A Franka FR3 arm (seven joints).
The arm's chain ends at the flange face. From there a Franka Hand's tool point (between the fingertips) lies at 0.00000 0.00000 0.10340 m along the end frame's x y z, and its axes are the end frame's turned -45 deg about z.
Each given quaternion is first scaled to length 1.
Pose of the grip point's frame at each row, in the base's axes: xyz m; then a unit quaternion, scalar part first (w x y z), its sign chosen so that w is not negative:
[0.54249 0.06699 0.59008 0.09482 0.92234 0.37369 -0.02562]
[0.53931 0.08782 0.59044 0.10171 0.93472 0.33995 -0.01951]
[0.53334 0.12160 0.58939 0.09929 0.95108 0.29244 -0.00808]
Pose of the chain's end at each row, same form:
[0.54005 0.08706 0.69148 0.09741 0.99513 -0.00772 0.01262]
[0.53593 0.10885 0.69162 0.10143 0.99367 -0.04363 0.02090]
[0.52892 0.14162 0.69074 0.09482 0.99060 -0.09378 0.03053]

